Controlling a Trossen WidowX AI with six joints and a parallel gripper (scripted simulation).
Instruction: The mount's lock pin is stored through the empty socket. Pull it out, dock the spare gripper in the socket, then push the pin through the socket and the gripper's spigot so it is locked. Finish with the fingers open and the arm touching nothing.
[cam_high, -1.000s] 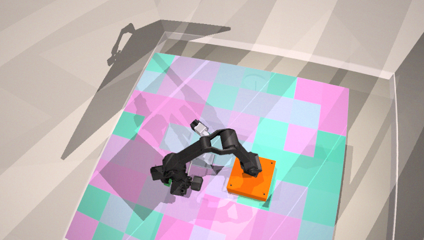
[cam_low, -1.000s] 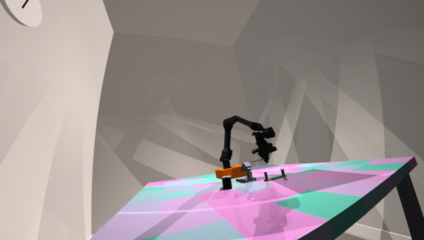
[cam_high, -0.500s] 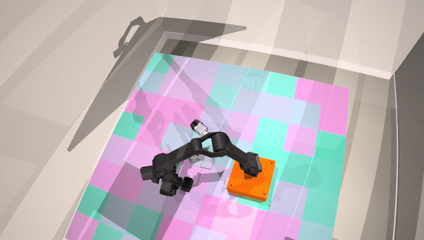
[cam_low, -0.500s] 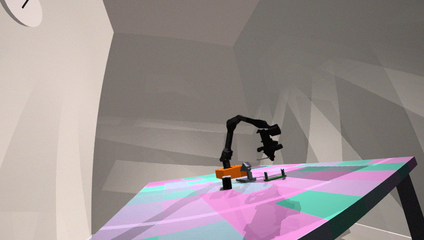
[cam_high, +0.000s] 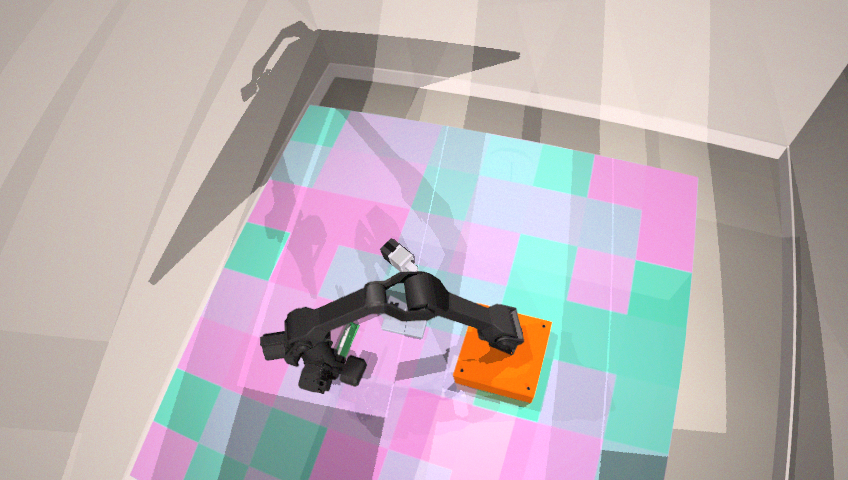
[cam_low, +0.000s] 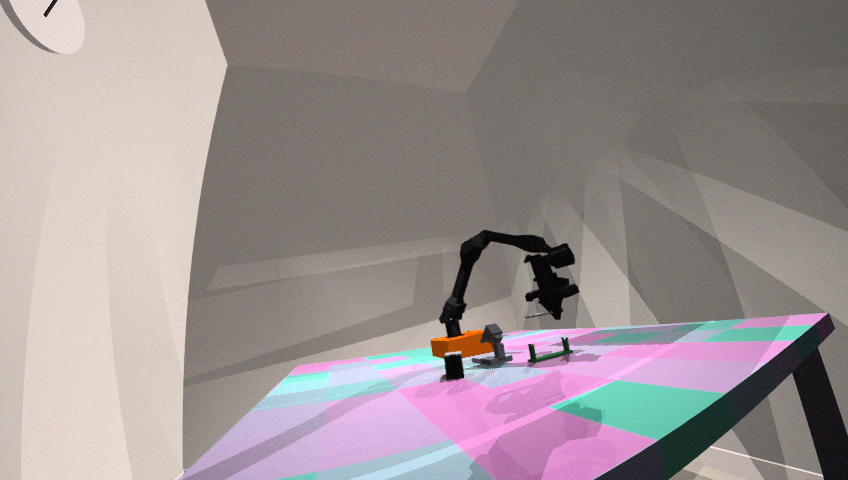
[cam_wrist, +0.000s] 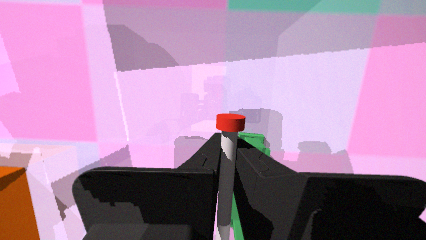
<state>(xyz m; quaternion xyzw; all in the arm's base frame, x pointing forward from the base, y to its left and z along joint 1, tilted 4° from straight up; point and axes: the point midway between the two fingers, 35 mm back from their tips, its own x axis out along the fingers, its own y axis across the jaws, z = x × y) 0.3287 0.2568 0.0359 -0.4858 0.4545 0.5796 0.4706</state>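
My gripper tip is now 80 mm to the left of the green rack, 70 mm above it and 50 mm short of it. The rest, counted from my gripper tip: grey mount (220 mm to the right, 40 mm below, 40 mm behind); then spare gripper (360 mm to the right, 70 mm below, 20 mm ahead).
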